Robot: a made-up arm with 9 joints.
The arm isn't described. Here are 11 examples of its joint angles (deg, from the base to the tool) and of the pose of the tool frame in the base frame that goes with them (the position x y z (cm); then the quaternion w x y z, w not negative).
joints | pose
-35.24 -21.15 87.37 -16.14 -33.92 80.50 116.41 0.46 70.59 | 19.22 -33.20 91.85 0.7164 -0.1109 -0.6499 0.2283
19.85 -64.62 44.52 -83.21 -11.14 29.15 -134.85 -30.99 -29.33 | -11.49 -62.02 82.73 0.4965 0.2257 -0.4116 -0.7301
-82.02 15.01 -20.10 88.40 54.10 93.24 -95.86 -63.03 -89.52 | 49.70 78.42 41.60 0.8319 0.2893 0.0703 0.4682
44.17 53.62 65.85 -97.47 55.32 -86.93 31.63 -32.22 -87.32 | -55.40 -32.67 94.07 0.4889 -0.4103 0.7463 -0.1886
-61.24 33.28 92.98 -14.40 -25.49 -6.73 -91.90 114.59 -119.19 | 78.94 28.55 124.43 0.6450 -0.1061 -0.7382 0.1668
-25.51 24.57 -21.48 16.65 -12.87 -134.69 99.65 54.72 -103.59 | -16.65 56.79 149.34 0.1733 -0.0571 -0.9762 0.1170
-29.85 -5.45 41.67 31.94 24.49 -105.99 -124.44 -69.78 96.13 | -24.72 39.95 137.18 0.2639 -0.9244 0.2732 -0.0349
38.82 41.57 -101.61 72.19 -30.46 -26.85 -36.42 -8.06 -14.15 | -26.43 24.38 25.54 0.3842 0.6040 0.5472 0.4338
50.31 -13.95 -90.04 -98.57 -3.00 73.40 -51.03 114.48 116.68 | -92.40 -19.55 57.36 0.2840 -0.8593 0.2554 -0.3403
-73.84 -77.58 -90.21 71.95 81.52 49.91 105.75 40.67 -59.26 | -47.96 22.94 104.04 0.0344 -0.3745 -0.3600 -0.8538
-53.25 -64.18 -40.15 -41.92 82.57 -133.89 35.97 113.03 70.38 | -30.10 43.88 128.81 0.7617 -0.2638 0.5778 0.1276
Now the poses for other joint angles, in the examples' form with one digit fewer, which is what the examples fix.
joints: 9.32 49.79 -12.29 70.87 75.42 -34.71 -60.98 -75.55 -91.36
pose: 28.7 15.5 27.8 0.637 0.608 -0.226 -0.416
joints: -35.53 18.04 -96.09 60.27 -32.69 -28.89 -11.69 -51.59 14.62
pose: 33.6 28.8 56.0 0.301 0.691 -0.423 0.504
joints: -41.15 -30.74 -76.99 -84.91 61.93 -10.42 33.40 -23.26 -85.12
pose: -9.2 -38.5 92.4 0.803 -0.411 -0.164 -0.400
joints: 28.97 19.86 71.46 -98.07 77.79 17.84 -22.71 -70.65 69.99
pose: 50.0 31.9 79.8 0.186 0.313 -0.918 0.155
